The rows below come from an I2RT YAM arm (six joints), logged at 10 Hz.
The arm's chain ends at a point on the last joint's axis. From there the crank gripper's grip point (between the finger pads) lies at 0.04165 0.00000 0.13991 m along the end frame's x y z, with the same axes.
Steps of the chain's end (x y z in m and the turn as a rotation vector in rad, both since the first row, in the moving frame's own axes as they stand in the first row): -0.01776 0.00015 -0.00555 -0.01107 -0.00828 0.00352; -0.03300 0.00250 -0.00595 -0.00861 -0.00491 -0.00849; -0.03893 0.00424 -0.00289 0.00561 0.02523 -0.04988; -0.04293 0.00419 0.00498 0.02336 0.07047 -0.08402; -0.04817 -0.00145 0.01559 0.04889 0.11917 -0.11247; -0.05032 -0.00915 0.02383 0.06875 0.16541 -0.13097; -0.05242 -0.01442 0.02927 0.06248 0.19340 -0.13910; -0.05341 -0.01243 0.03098 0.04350 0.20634 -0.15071; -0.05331 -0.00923 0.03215 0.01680 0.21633 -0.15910
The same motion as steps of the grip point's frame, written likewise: -0.01892 0.00185 -0.00522 -0.01107 -0.00828 0.00352; -0.03368 0.00335 -0.00575 -0.00861 -0.00491 -0.00849; -0.03549 0.00129 -0.00399 0.00561 0.02523 -0.04988; -0.03348 -0.00294 0.00163 0.02336 0.07047 -0.08402; -0.03252 -0.01373 0.00938 0.04889 0.11917 -0.11247; -0.02892 -0.02537 0.01457 0.06875 0.16541 -0.13097; -0.02741 -0.03043 0.01824 0.06248 0.19340 -0.13910; -0.02667 -0.02663 0.01925 0.04350 0.20634 -0.15071; -0.02509 -0.02042 0.01992 0.01680 0.21633 -0.15910
